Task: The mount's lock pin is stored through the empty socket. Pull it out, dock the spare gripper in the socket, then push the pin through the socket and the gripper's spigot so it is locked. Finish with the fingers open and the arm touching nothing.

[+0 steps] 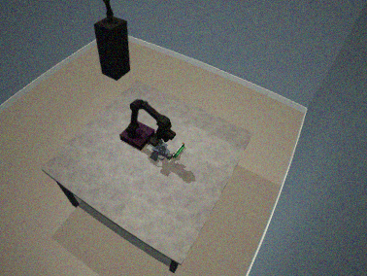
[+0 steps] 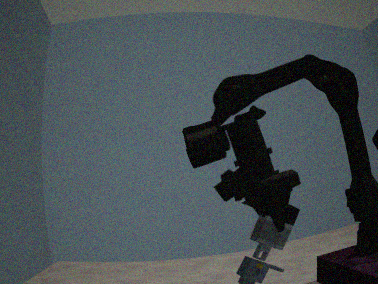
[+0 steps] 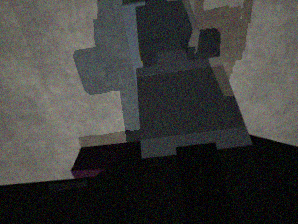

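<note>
My gripper tip is now 14 cm short of the green bar, 13 cm above it and 11 cm to the right of it. Round my gripper tip: spare gripper (1 cm ahead); then grey socket block (10 cm below, 3 cm ahead).
</note>
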